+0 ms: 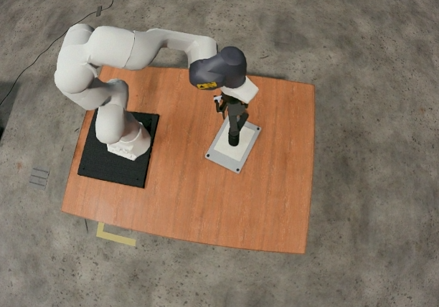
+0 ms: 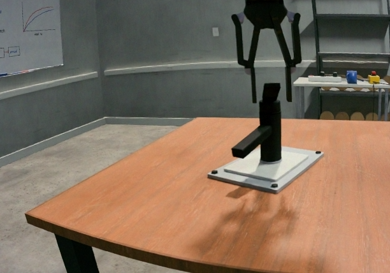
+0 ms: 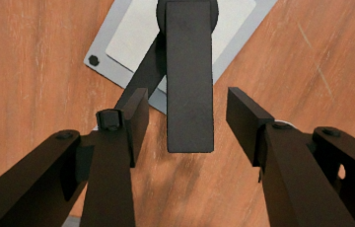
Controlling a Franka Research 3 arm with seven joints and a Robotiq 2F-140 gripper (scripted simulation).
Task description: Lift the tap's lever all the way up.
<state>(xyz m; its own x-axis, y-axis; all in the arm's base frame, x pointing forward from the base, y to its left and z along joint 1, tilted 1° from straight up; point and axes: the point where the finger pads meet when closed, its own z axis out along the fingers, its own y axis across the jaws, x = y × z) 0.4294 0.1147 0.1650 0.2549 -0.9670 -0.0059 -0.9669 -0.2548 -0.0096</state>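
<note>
My hand is 10 mm short of the lever, 20 mm to the left of it and 20 mm above it. Also, from my hand: black tap (20 mm ahead, 40 mm to the right, 70 mm below).
</note>
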